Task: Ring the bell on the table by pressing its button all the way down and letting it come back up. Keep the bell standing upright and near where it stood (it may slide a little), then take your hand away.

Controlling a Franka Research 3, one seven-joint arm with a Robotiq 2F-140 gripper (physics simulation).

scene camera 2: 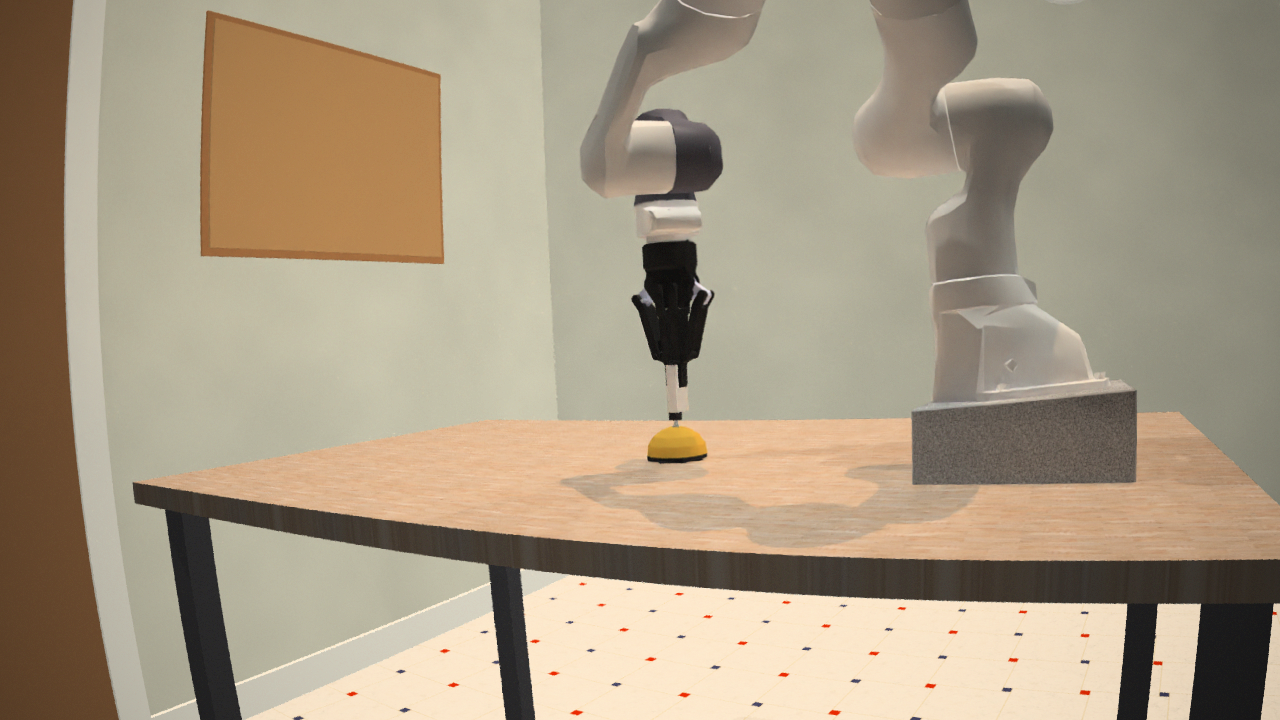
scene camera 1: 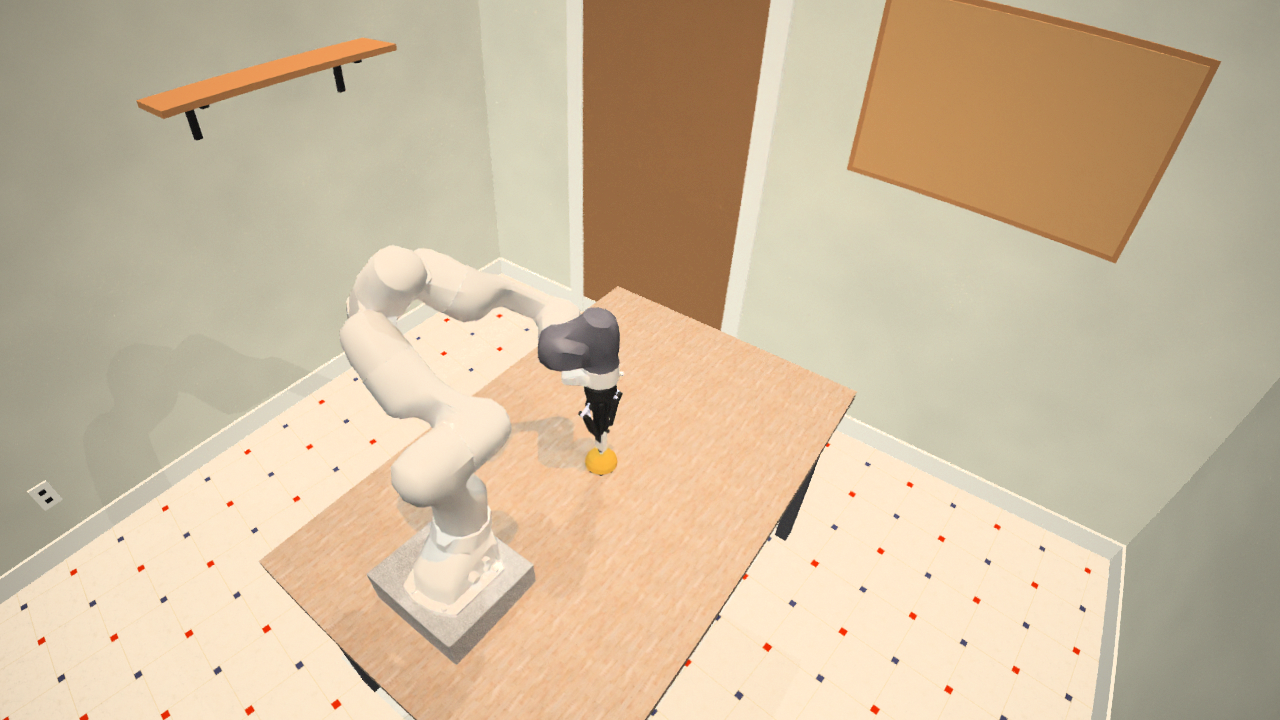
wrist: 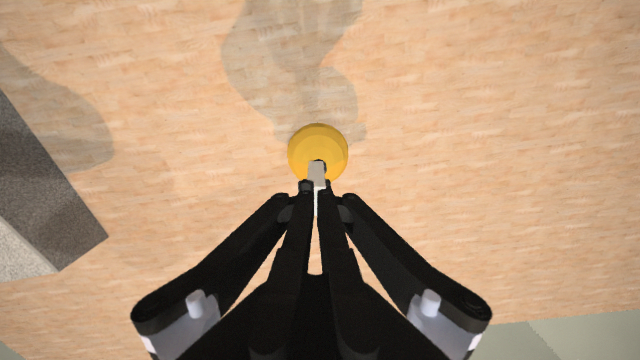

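The bell, a yellow dome point(scene camera 1: 601, 462) point(scene camera 2: 676, 444) point(wrist: 318, 142) on a dark base, stands upright on the table point(scene camera 1: 698, 385) point(scene camera 2: 402, 465) point(wrist: 475, 150). Its small black button point(scene camera 2: 674, 416) stands up on a thin stem, with a short length of stem showing above the dome in the scene camera 2 view. My gripper point(scene camera 1: 602, 444) point(scene camera 2: 677, 404) point(wrist: 315, 172) is shut and empty, pointing straight down. Its fingertips are directly over the button, touching it or nearly so. In the wrist view the fingertips hide most of the button.
The arm's grey base block point(scene camera 1: 456, 626) point(scene camera 2: 1020, 438) point(wrist: 50, 200) stands on the table, to the right of the bell in the scene camera 2 view. A wall shelf point(scene camera 1: 268, 76) and a framed board point(scene camera 1: 1029, 125) point(scene camera 2: 322, 143) hang away from the table.
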